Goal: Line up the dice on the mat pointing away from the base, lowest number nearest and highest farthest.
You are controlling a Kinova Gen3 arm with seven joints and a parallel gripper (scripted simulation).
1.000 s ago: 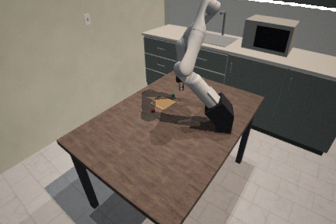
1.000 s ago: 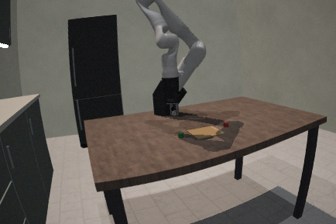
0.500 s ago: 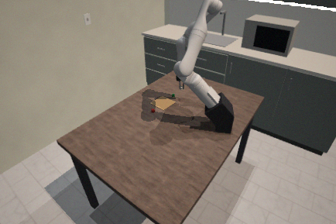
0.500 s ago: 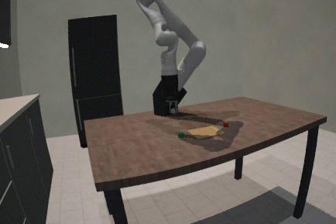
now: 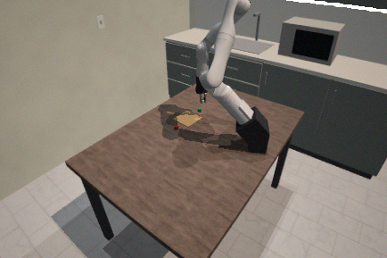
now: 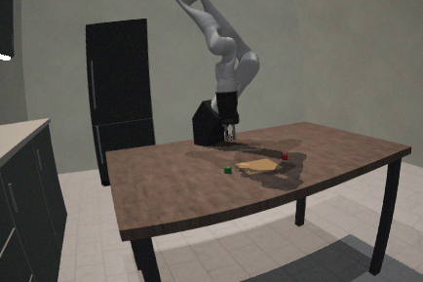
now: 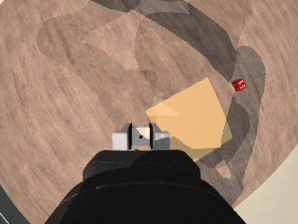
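My gripper is now 12 cm above the tan mat, 8 cm to the right of it and 7 cm short of it. The rest, counted from my hand: red die (21 cm to the left, 11 cm below, 6 cm ahead); green die (11 cm below, 5 cm ahead, 4 cm to the right); white die (1 cm below).
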